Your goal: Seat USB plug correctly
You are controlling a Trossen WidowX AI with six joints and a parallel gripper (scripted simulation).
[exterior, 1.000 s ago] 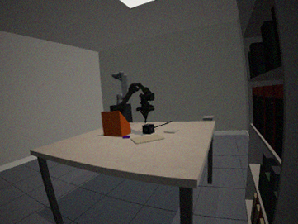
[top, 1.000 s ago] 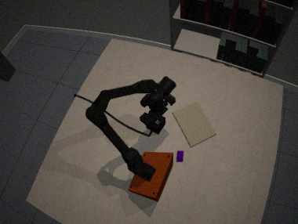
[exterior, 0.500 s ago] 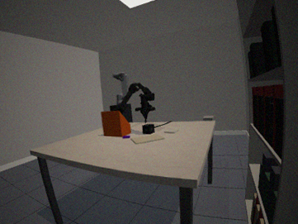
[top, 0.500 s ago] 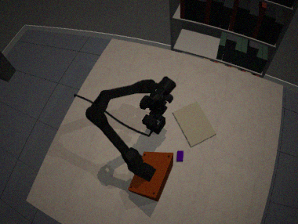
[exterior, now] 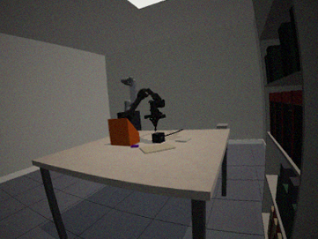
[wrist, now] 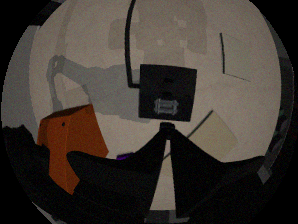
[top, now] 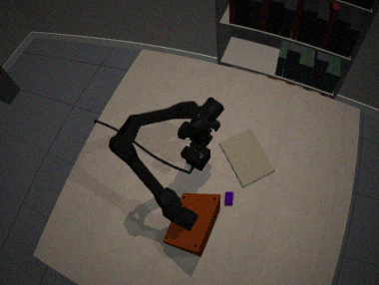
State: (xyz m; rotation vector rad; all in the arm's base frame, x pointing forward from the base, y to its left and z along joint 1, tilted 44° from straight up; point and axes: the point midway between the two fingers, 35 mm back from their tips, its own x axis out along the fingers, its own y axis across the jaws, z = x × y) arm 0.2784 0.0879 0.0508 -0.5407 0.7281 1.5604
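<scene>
Right now my gripper tip is 6 cm above the USB socket and 1 cm to the right of it. Round my gripper tip: flat beige pad 16 cm to the right, 13 cm below, 10 cm ahead; then grey USB plug 1 cm below; then small purple block 17 cm to the right, 13 cm below, 10 cm behind.
</scene>
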